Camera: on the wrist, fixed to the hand. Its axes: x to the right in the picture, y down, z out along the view.
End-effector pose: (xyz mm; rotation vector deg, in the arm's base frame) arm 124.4 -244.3 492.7 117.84 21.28 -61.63
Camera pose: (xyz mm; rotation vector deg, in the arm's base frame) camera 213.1 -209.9 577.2 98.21 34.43 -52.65
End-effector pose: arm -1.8 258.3 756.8 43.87 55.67 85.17
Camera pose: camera -123.4 224.5 772.6 24.75 38.70 90.76
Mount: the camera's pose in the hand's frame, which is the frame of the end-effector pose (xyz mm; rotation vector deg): -16.9 69.2 -105.4 -22.85 1.46 -2.83
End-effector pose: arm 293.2 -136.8 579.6 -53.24 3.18 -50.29
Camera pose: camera 284.1 -176.4 459.1 -74.21 13.58 -53.98
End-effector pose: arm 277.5 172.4 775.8 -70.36 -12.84 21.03
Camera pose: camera 289.5 93.6 676.6 -92.55 -18.06 15.48
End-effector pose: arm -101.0 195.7 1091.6 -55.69 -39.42 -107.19
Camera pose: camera -70.7 91.3 1025.5 -67.92 -18.83 -120.69
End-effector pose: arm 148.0 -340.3 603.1 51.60 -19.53 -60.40
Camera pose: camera 248.5 -262.6 595.2 32.41 -4.61 -63.37
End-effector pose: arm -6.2 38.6 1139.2 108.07 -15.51 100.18
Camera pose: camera -133.2 31.9 1140.8 89.87 -29.62 88.74
